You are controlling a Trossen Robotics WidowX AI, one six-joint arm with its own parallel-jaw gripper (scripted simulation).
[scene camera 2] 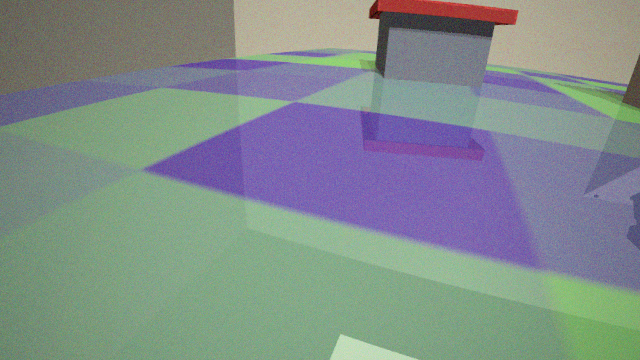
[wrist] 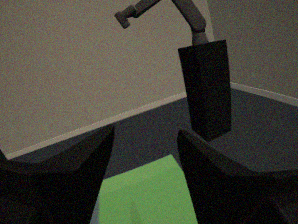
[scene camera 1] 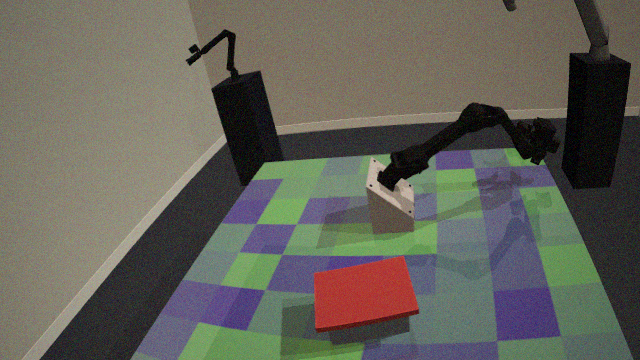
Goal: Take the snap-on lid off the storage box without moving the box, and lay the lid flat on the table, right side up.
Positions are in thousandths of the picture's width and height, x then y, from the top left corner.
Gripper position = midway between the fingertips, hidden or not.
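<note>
Red lid (scene camera 1: 557, 824), out of frame in the wrist view. Grey storage box (scene camera 2: 680, 138), out of frame in the wrist view. Gripper (wrist: 492, 596).
</note>
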